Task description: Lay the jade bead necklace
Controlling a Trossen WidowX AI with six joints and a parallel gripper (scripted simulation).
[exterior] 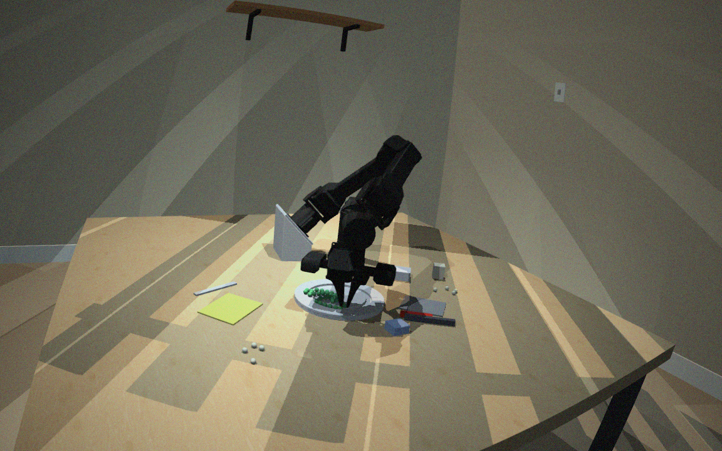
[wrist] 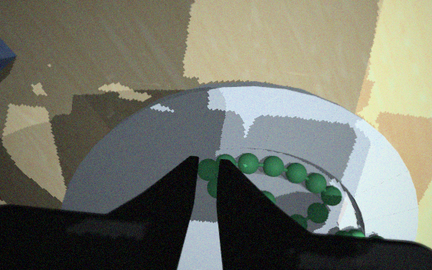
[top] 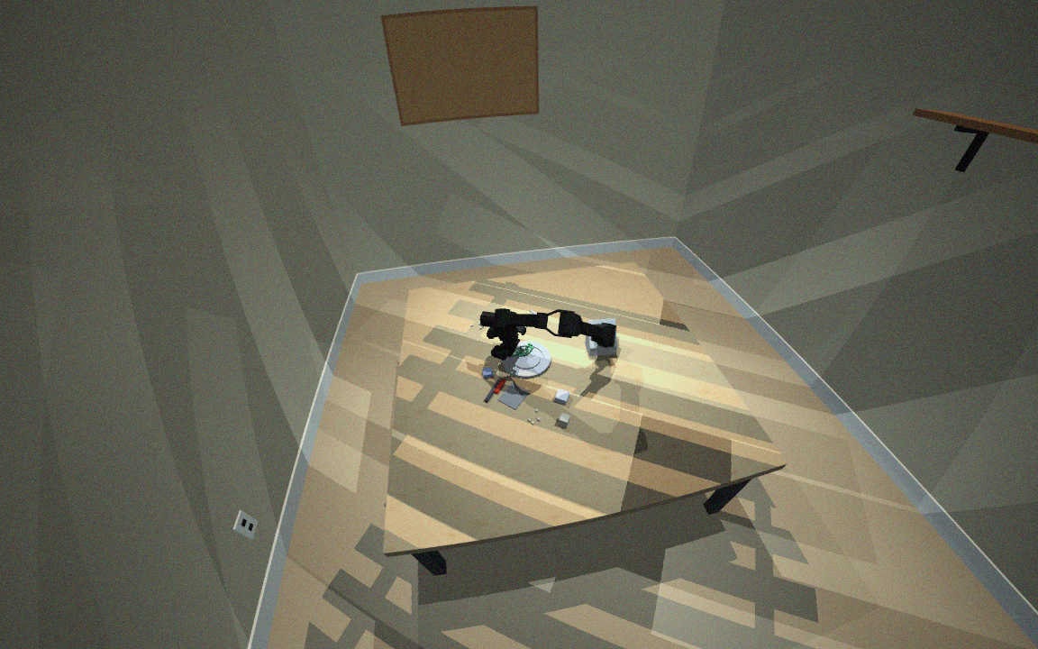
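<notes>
Now: gripper tip 6 cm past the round grey bead board, 3 cm to the right of it and 1 cm above it. Also, from my gripper tip: grey plate 3 cm ahead, 19 cm to the left, 2 cm below; blue block 11 cm ahead, 6 cm to the left, 1 cm below; red and black pen 9 cm ahead, 14 cm to the left, 1 cm below.
</notes>
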